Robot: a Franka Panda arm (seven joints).
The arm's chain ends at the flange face. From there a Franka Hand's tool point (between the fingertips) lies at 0.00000 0.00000 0.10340 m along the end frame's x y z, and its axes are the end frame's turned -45 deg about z.
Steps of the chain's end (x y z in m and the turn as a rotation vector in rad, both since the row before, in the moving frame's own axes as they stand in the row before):
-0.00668, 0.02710, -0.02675, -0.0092, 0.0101, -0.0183
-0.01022, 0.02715, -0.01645, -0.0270, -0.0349, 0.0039
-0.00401, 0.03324, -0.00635, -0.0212, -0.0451, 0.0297
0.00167, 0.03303, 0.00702, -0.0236, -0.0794, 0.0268
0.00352, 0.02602, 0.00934, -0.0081, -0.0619, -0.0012
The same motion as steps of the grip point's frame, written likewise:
-0.02381, 0.01585, -0.02676, -0.0136, 0.0006, -0.0183
-0.03095, 0.01139, -0.01655, 0.0056, -0.0438, 0.0039
-0.03116, 0.01885, -0.00648, 0.0169, -0.0469, 0.0297
-0.02964, 0.02036, 0.00667, 0.0395, -0.0728, 0.0268
-0.02103, 0.01696, 0.00914, 0.0380, -0.0495, -0.0012

